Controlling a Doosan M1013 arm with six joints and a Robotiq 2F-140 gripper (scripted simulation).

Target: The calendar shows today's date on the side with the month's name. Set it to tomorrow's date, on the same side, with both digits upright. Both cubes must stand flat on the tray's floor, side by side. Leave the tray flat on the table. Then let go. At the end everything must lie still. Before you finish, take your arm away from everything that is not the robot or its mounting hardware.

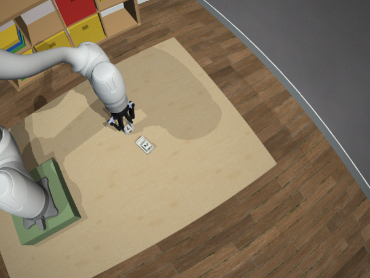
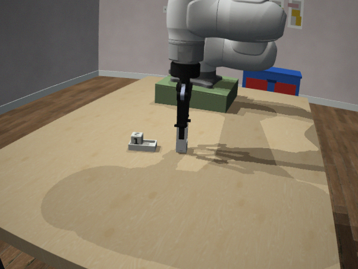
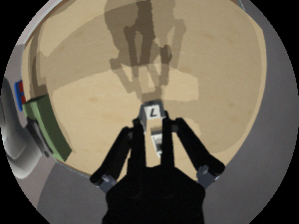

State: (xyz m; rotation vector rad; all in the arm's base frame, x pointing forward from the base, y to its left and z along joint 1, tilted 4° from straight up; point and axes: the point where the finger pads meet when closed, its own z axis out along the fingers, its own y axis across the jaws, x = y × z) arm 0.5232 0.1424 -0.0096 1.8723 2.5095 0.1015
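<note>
Now: hand 3 cm short of the grey tray, 10 cm to the left of it and 3 cm above it.
</note>
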